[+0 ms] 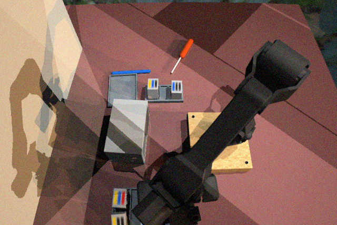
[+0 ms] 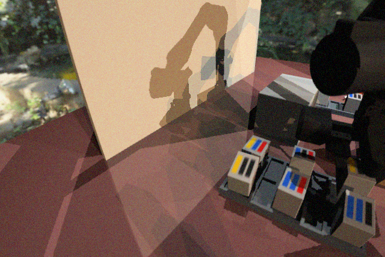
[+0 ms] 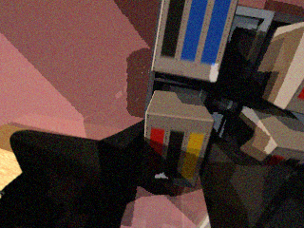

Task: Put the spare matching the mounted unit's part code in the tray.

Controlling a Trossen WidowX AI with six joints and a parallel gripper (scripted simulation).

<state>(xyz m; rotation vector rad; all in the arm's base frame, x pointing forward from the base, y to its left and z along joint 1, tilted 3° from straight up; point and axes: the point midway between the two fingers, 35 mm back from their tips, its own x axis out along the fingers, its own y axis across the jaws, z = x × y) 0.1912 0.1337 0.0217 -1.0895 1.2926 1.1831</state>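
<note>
The grey tray lies 100 mm ahead of my gripper tip, 380 mm to the right of it and 30 mm below it. From my gripper tip the other things lie so: blue pen: 70 mm ahead, 450 mm to the right, 30 mm below; grey holder: 30 mm behind, 330 mm to the right, 30 mm below; mounted unit: 100 mm ahead, 190 mm to the right, 20 mm above.
</note>
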